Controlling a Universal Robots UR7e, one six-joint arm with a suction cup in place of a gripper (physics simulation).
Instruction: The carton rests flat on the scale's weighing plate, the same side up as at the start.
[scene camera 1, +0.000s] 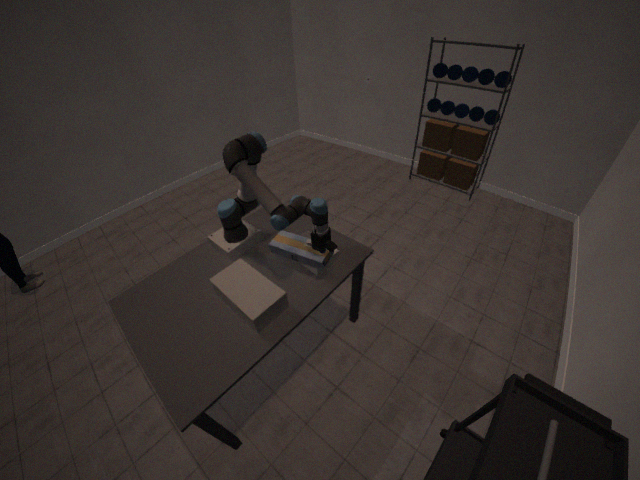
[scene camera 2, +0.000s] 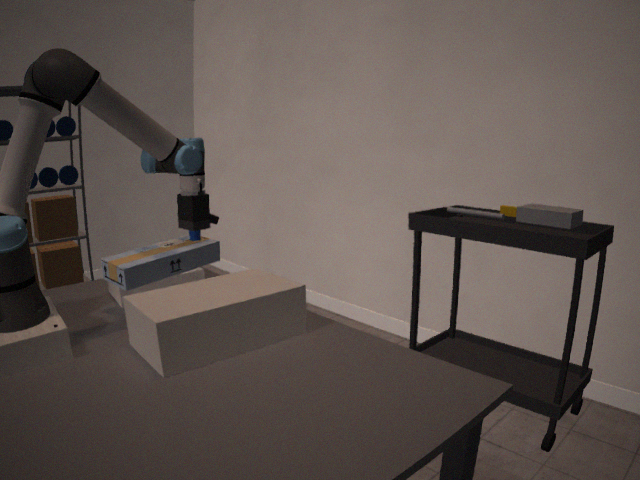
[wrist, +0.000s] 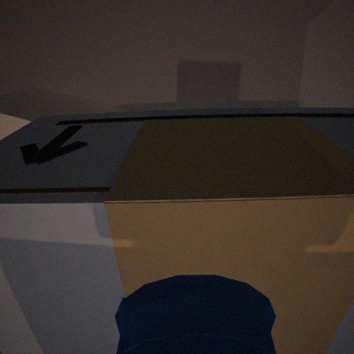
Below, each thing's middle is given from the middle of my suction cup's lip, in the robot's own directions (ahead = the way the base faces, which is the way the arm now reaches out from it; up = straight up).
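Suction cup 50 mm above the carton (scene camera 2: 132, 269), 130 mm past it, 20 mm to the left of it. Beige block (scene camera 1: 258, 301) 110 mm below my suction cup, 370 mm to the right of it, 210 mm behind it.
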